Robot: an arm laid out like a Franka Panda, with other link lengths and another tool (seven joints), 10 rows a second.
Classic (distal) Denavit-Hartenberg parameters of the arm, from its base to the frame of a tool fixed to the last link. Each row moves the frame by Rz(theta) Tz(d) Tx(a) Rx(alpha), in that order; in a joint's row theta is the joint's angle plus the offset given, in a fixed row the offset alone. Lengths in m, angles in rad.
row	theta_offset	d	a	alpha
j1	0	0.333	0	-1.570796
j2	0	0	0	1.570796
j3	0	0.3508	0.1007	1.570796
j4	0	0	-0.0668	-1.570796
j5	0	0.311	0	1.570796
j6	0	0	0.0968	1.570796
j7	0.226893	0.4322	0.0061	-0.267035
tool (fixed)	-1.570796	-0.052	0	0
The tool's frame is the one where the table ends.
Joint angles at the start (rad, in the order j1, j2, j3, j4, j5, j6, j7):
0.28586, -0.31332, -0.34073, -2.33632, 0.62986, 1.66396, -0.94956
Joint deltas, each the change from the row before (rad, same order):
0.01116, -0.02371, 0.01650, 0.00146, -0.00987, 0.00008, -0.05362
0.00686, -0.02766, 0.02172, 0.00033, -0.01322, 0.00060, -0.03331
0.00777, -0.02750, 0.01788, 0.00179, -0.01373, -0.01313, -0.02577
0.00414, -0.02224, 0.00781, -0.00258, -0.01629, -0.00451, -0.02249
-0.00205, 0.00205, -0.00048, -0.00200, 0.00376, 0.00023, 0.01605
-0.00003, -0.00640, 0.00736, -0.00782, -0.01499, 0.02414, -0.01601
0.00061, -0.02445, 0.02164, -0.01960, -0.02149, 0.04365, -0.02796
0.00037, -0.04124, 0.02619, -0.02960, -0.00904, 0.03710, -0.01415
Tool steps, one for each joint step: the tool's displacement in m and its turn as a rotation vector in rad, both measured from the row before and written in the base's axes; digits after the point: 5 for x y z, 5 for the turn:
-0.00705, 0.00487, 0.00561, 0.00656, -0.06167, 0.06851
-0.00751, 0.00388, 0.00529, -0.00255, -0.05174, 0.05611
-0.01155, 0.00330, 0.00624, -0.00127, -0.03722, 0.05618
-0.00690, -0.00159, 0.00233, -0.00462, -0.03144, 0.03683
0.00038, 0.00054, -0.00039, -0.00137, 0.01405, -0.01565
0.00369, -0.00347, -0.00538, -0.01466, -0.02957, 0.01057
0.00334, -0.00257, -0.00598, -0.02146, -0.06068, 0.02624
-0.00274, 0.00217, -0.00104, -0.01047, -0.05321, 0.02014

